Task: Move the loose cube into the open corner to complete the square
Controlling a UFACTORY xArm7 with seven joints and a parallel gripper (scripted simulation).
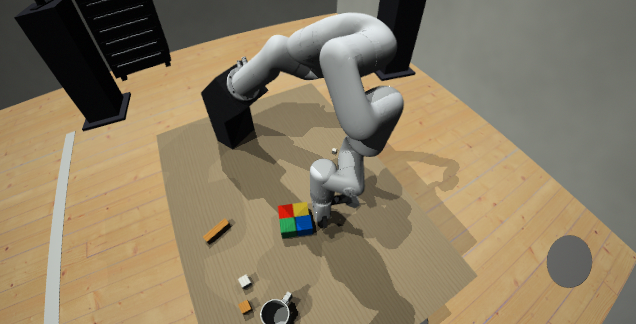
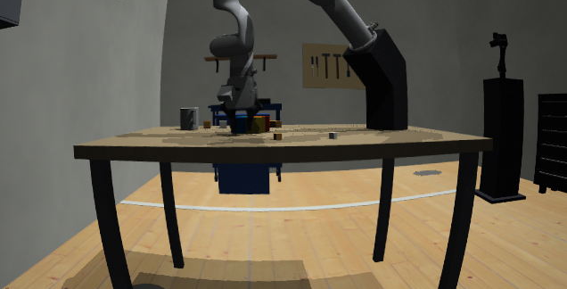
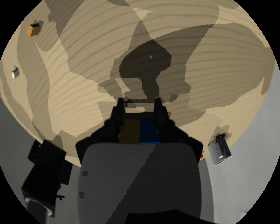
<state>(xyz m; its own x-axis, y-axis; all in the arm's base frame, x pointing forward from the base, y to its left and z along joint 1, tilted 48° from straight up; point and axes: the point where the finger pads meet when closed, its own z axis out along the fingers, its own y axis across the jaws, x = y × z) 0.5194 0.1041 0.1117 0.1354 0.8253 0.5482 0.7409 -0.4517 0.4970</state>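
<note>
Now: the yellow cube 40 mm behind my hand and 60 mm to the right of it. Round my hand: green cube (120 mm to the right); tiny piece (130 mm behind, 190 mm to the left, 20 mm below); red cube (50 mm behind, 110 mm to the right).
</note>
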